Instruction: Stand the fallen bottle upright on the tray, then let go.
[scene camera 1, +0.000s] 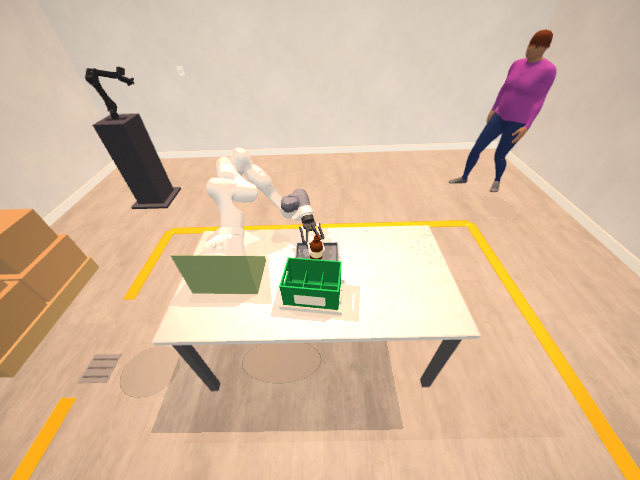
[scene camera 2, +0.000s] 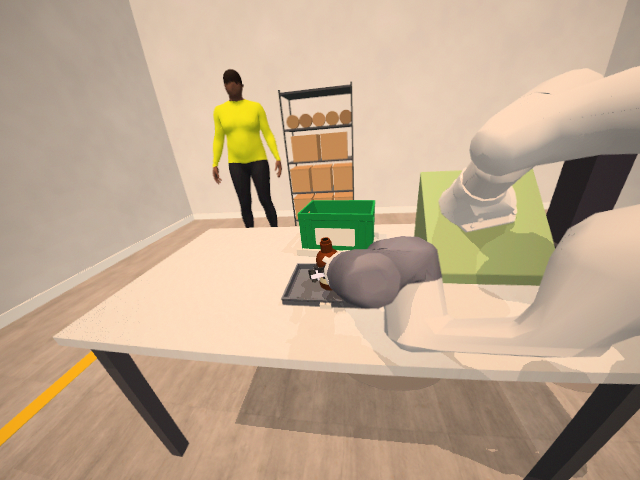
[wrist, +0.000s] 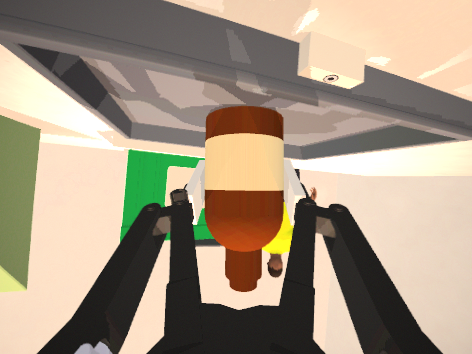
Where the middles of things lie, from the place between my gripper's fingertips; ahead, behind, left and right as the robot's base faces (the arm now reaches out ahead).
Right now the brown bottle (wrist: 244, 149) is 30 mm above my hand and 10 mm to the left of it.
